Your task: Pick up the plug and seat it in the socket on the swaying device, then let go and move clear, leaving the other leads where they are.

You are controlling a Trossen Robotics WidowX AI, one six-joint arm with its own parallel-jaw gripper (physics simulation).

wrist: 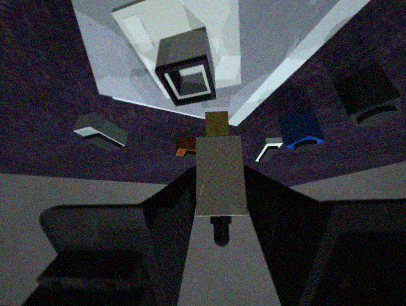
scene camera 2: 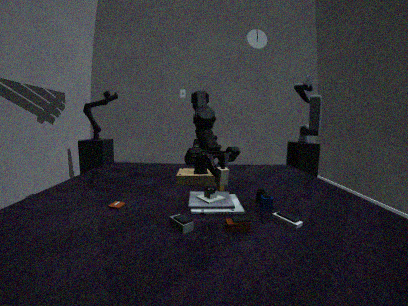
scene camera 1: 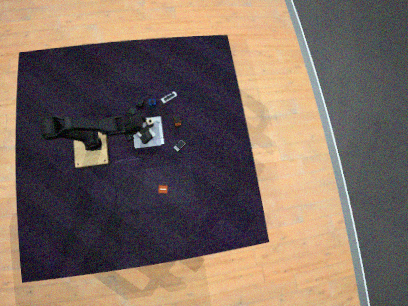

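Observation:
My gripper [scene camera 1: 148, 123] [scene camera 2: 223, 173] [wrist: 218, 171] is shut on the plug [scene camera 2: 223, 178] [wrist: 220, 185], a beige block with a brownish-yellow tip at its front. The swaying device has a pale slab [scene camera 1: 157, 140] [scene camera 2: 227, 201] [wrist: 280, 30] on a white base. A tilted white plate [scene camera 2: 202, 199] [wrist: 167, 17] on it carries the dark, box-shaped socket [scene camera 2: 209, 192] [wrist: 182, 47], with a light square rim around its opening. In the wrist view, the plug's tip shows just beyond the opening's lower right corner, outside it. Scene camera 2 shows the plug above the device, to the right of the socket.
Around the device are a grey block [scene camera 1: 180, 145] [scene camera 2: 182, 223] [wrist: 102, 131], an orange block [scene camera 1: 178, 122] [scene camera 2: 237, 224] [wrist: 185, 146], a white one [scene camera 1: 169, 97] [scene camera 2: 287, 219], a blue one [scene camera 1: 152, 102] [scene camera 2: 266, 202] [wrist: 301, 127] and a black one [wrist: 367, 89]. A flat orange piece [scene camera 1: 163, 189] [scene camera 2: 117, 204] lies farther off.

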